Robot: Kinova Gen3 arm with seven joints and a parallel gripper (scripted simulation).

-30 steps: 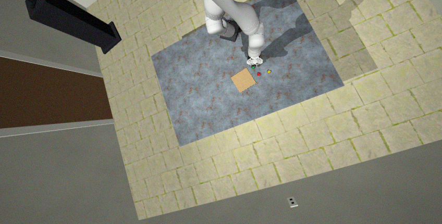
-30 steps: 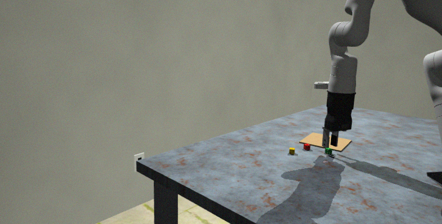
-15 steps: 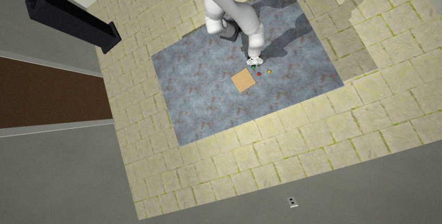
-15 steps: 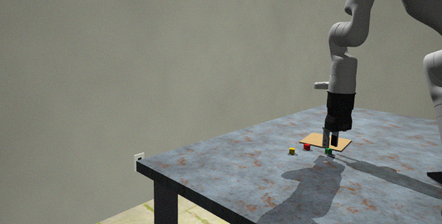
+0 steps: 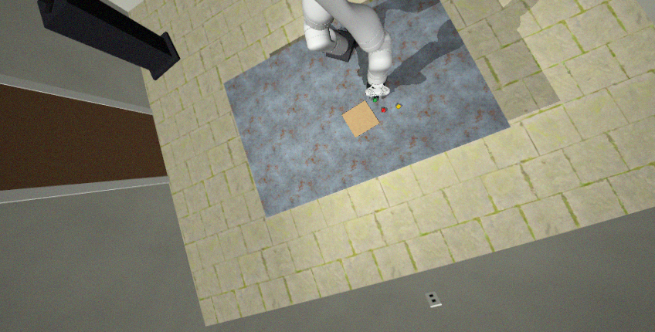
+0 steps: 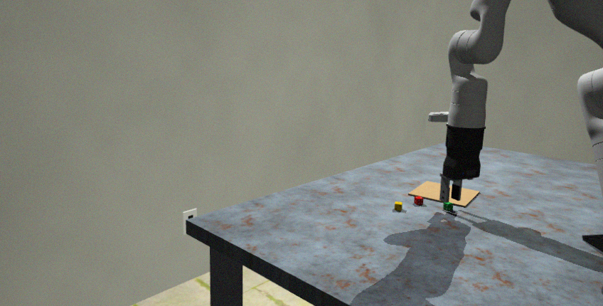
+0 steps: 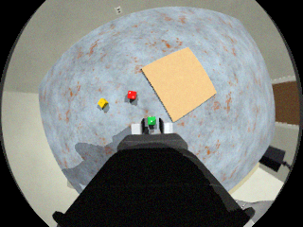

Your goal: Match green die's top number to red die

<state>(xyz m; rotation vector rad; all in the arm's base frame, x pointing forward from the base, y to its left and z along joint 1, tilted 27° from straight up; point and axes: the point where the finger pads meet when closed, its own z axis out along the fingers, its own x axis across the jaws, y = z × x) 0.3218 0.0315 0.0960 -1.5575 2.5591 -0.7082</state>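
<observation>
Now: the green die 3 cm below my hand. The rest, counted from my hand: red die: 7 cm ahead, 3 cm below; tan mat: 4 cm ahead, 11 cm to the right, 4 cm below; yellow die: 10 cm ahead, 7 cm to the left, 3 cm below.
</observation>
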